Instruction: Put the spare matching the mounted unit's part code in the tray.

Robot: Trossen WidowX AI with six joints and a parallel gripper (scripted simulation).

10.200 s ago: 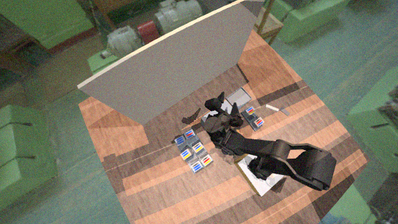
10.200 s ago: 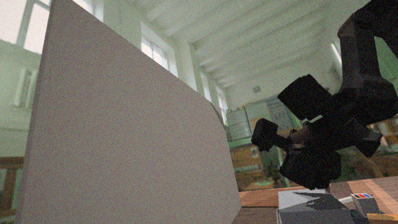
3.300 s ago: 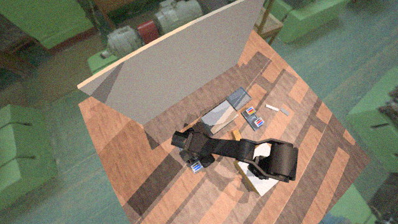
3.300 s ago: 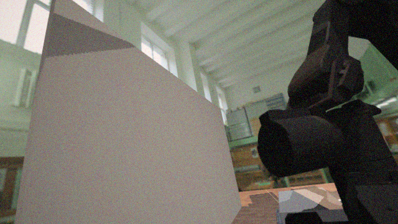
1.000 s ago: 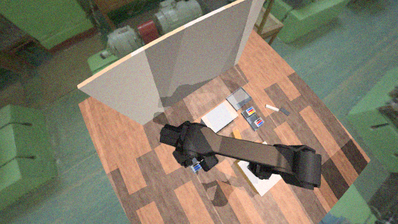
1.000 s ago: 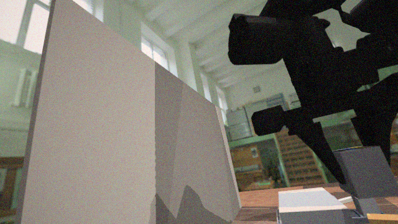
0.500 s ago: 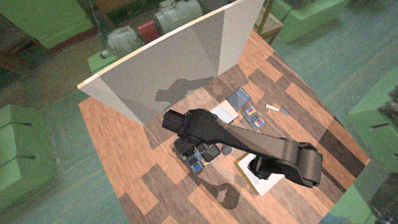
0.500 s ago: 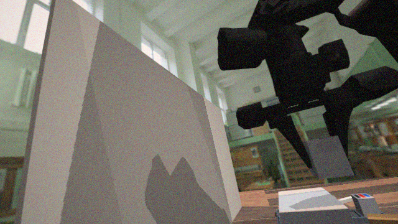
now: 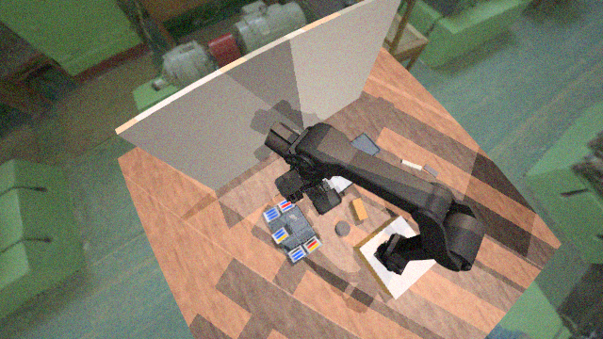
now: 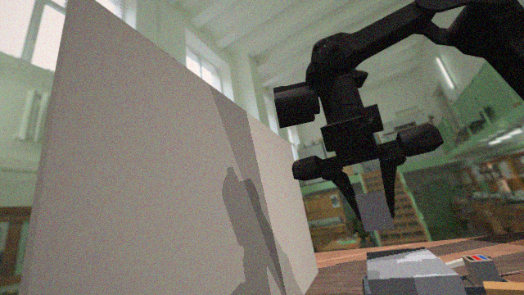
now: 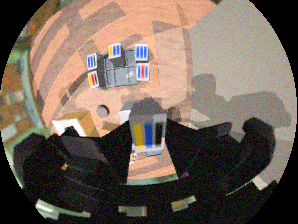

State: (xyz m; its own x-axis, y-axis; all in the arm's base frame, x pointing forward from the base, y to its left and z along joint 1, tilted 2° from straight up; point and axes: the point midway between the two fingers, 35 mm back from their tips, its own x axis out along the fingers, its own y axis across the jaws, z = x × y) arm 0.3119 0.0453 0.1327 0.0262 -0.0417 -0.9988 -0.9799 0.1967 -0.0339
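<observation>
Right now the grey tray is 280 mm to the right of my gripper tip, 170 mm below it and 20 mm behind it. From my gripper tip the other things lie so: grey panel (200 mm ahead, 120 mm to the right, 50 mm above); mounted unit (120 mm below, 80 mm to the right, 30 mm behind).
</observation>
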